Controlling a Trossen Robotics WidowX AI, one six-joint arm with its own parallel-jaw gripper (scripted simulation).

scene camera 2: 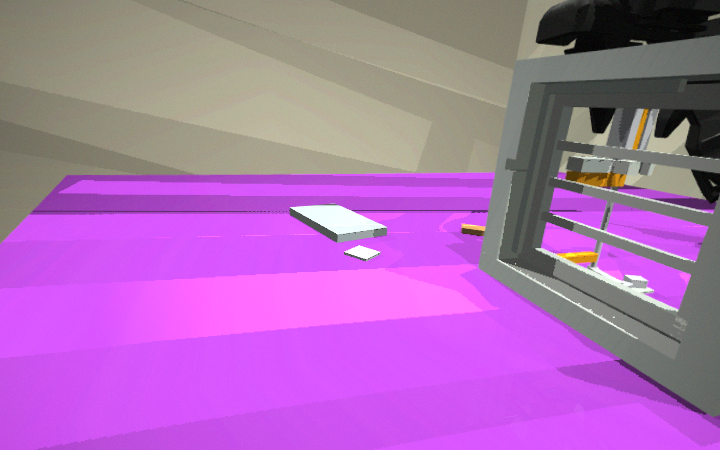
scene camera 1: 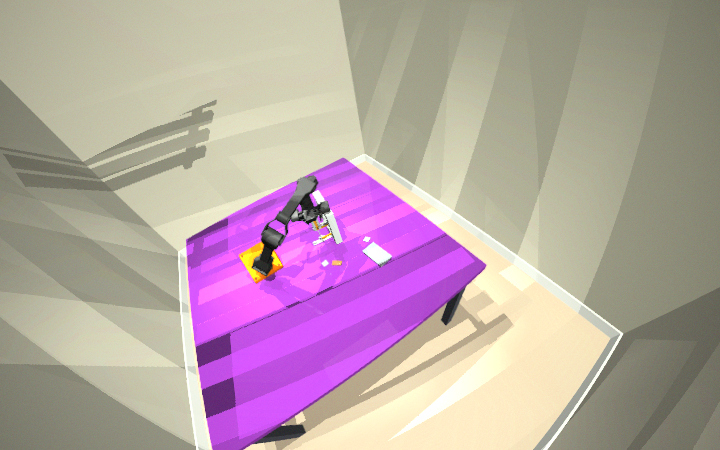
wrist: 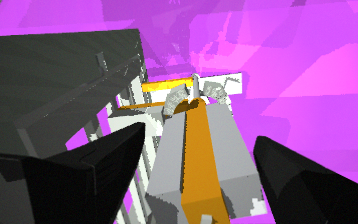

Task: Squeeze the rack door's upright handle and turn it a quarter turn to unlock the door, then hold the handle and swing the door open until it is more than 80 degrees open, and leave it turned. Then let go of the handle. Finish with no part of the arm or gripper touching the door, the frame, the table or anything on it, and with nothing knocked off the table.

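Note:
Open and holding nothing, the gripper is part of the scene, and it appears in the wrist view too. A grey rack frame is there as well.

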